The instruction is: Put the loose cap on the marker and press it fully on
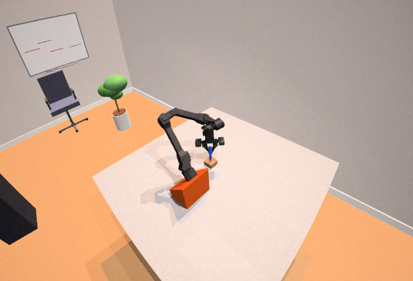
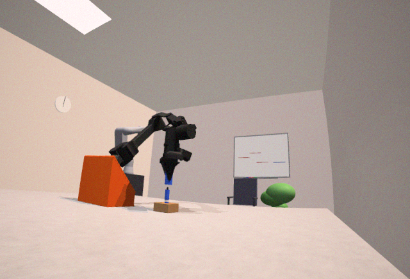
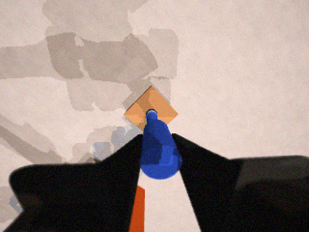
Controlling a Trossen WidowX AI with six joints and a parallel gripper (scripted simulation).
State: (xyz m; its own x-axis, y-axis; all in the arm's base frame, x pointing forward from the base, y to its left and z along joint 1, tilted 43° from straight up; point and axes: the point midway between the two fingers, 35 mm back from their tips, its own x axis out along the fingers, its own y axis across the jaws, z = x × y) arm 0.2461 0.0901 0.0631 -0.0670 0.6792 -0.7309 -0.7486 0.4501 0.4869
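Right now my gripper tip is 10 mm below the blue cap. The rest, counted from my gripper tip: holder block 100 mm below.
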